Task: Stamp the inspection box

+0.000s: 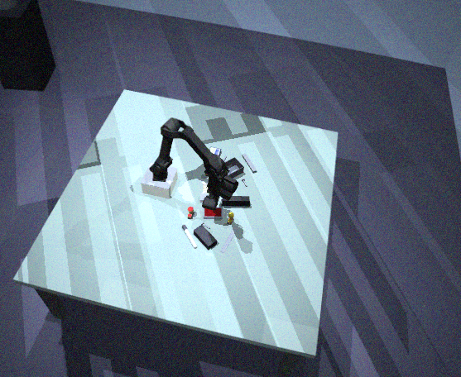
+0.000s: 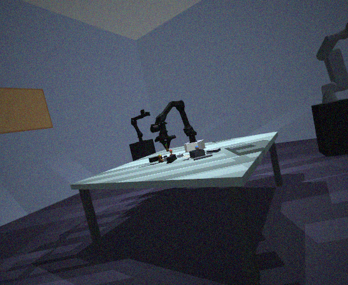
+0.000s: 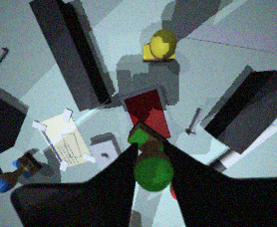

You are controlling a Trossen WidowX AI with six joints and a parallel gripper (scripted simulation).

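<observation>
Right now the card is 160 mm to the left of my gripper tip, 90 mm below it and 10 mm behind it. From my gripper tip the other things lie so: green-knobbed stamp (right at my gripper tip); red ink pad (80 mm below); grey tile (80 mm to the left, 70 mm below, 40 mm behind).
</observation>
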